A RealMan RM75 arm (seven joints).
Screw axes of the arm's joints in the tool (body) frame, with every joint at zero. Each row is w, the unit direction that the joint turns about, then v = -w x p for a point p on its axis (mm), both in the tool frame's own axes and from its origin. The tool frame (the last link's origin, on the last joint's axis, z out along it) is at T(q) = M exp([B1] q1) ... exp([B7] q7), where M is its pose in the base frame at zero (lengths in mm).
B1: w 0 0 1 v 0 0 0
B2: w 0 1 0 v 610 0 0
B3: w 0 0 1 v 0 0 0
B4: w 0 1 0 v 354 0 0
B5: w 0 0 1 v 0 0 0
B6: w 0 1 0 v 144 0 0
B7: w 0 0 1 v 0 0 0
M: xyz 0 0 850.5 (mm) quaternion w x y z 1 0 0 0
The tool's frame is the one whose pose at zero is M.
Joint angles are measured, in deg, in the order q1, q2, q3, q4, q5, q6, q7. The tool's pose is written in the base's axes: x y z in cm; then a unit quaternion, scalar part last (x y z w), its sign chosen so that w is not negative. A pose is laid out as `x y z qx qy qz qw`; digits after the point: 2 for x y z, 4 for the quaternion.
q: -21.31 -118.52 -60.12 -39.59 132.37 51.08 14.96
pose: -24.26 37.13 -1.55 -0.6758 -0.1904 -0.3207 0.6358
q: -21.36 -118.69 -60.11 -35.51 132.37 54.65 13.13
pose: -25.81 36.59 -1.16 -0.6648 -0.1913 -0.3174 0.6487
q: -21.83 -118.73 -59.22 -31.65 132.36 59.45 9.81
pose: -26.63 36.05 -0.69 -0.6532 -0.1872 -0.3325 0.6540
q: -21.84 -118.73 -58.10 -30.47 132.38 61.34 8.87
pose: -26.75 35.69 -0.75 -0.6538 -0.1816 -0.3379 0.6522
